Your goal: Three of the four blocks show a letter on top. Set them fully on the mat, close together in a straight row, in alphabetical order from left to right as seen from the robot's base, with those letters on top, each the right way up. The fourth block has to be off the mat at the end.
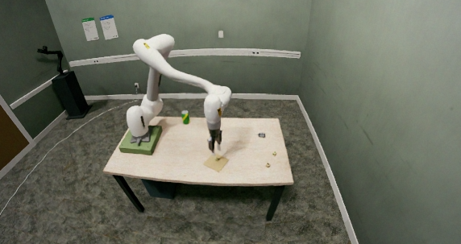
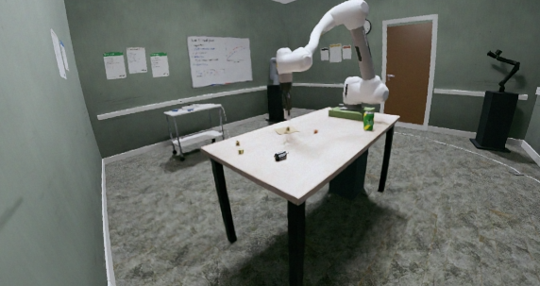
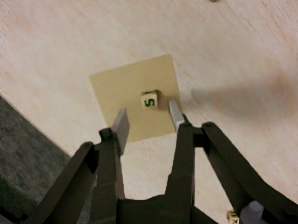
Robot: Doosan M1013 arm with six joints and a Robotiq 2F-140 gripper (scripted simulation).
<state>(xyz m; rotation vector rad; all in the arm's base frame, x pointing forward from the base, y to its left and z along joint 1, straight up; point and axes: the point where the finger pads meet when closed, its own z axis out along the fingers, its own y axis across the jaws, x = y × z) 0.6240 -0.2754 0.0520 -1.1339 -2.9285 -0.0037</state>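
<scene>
Now: hand 110 mm above the tan mat, 20 mm to the left of it and 10 mm past it. Round my hand: black object: 380 mm ahead, 210 mm to the left, 90 mm below; then can: 480 mm to the left, 240 mm behind, 50 mm below.
</scene>
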